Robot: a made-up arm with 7 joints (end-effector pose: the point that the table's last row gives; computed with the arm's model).
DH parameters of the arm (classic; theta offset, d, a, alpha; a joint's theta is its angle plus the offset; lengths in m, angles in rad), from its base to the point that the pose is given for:
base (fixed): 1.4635 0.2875 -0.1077 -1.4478
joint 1: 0 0.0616 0.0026 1.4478
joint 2: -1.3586 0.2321 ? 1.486
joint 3: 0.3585 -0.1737 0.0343 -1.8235
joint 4: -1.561 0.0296 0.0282 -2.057
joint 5: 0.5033 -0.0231 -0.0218 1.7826
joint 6: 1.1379 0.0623 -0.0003 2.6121
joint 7: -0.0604 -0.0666 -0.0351 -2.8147
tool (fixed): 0.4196 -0.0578 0 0
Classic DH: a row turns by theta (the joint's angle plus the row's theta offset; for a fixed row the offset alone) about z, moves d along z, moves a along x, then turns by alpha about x.
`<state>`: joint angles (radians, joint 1 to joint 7).
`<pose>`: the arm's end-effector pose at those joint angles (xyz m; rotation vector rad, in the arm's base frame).
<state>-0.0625 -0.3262 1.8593 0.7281 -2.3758 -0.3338 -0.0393</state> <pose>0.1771 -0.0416 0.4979 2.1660 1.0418 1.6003</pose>
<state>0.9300 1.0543 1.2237 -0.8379 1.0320 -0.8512 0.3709</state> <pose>-0.1586 0.1434 0.3100 1.1690 1.0220 -0.2037</pose>
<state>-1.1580 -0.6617 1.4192 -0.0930 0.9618 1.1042 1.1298</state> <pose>0.0407 -0.2753 0.4446 1.2069 -2.1497 -1.2850</pose>
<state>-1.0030 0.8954 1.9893 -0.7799 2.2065 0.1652 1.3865</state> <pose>-0.0579 -0.0991 0.6000 -1.5728 -0.2996 -1.7979</pose>
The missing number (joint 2, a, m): 0.2065
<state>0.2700 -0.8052 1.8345 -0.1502 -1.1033 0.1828 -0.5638</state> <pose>0.1899 0.0321 0.4129 -1.5991 -0.9120 -0.7669</pose>
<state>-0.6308 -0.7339 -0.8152 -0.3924 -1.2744 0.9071 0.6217</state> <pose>0.2319 -0.2216 0.5582 -0.0998 0.9342 0.2270</pose>
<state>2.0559 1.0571 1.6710 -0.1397 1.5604 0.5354 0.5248</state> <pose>-0.1670 -0.0267 0.0991 0.9928 0.9688 0.7021</pose>
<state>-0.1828 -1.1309 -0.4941 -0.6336 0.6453 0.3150 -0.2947</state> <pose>0.1707 -0.2292 0.6244 0.6709 -0.3451 -1.3465</pose>
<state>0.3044 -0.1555 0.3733 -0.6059 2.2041 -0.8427 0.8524</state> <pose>0.1058 0.0645 0.4621 2.0766 0.9486 -0.6803</pose>
